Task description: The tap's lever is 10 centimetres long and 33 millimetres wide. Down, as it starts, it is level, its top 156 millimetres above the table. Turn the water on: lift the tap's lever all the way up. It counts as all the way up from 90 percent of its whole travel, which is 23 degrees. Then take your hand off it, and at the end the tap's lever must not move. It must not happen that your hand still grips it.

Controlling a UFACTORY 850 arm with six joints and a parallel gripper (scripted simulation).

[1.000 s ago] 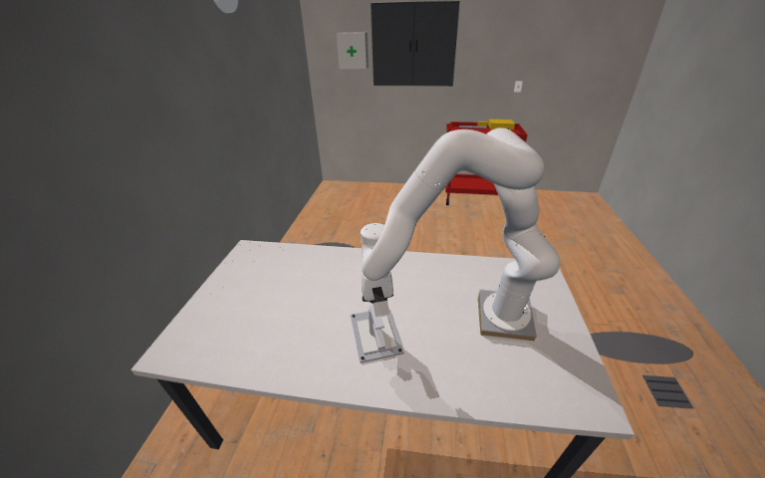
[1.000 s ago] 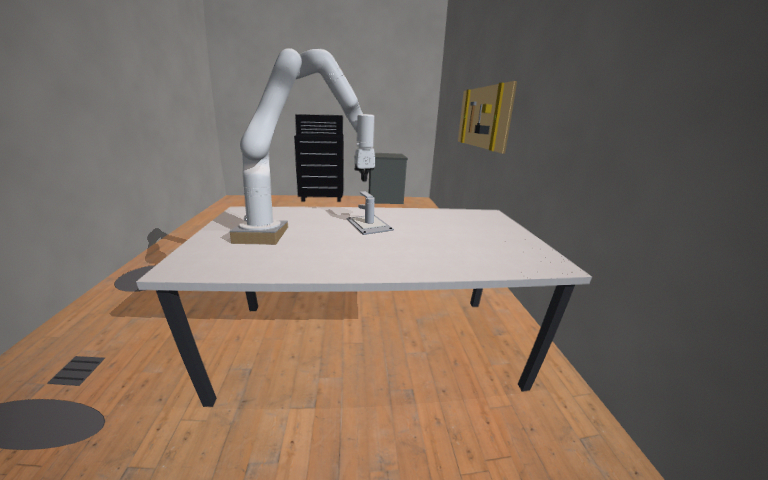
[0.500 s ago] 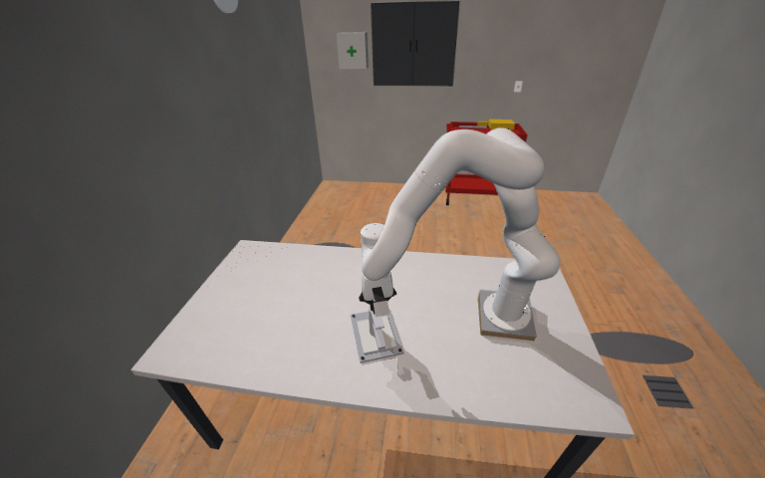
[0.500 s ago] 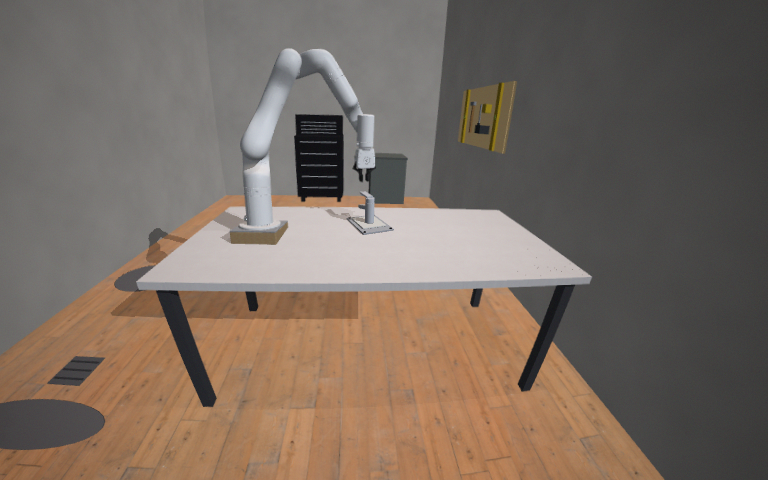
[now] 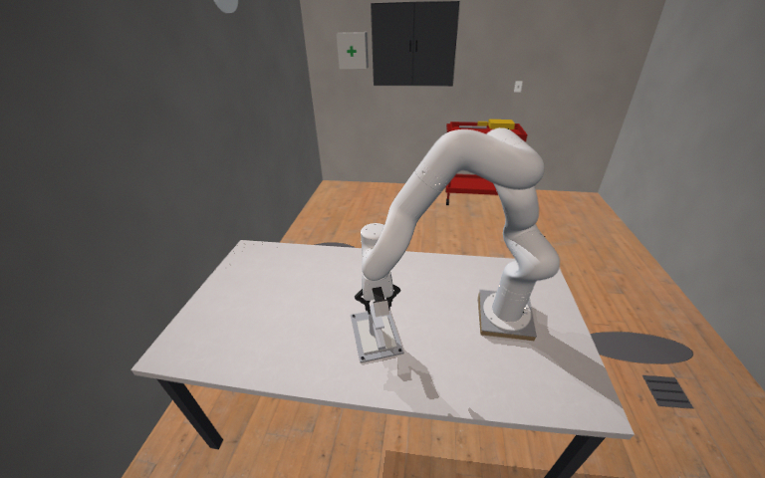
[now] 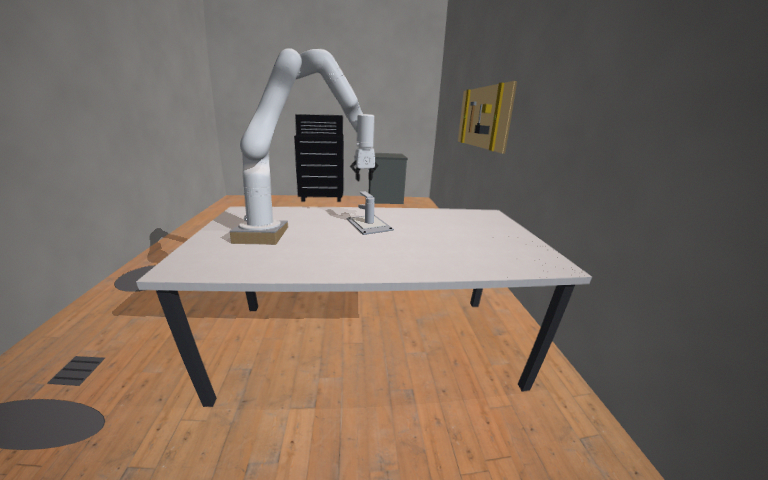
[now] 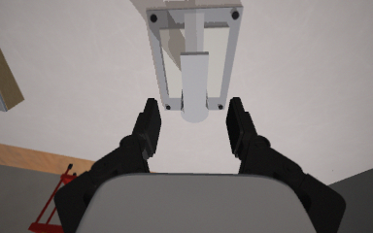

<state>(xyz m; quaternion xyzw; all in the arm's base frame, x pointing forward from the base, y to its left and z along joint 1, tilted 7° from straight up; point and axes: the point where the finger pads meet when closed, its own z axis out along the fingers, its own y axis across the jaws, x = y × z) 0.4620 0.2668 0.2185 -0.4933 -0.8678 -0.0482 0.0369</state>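
The flat lever lies 100 mm below my hand, 40 mm to the right of it and 30 mm ahead of it. Round my hand: base plate (230 mm below, 70 mm to the right, 40 mm ahead).
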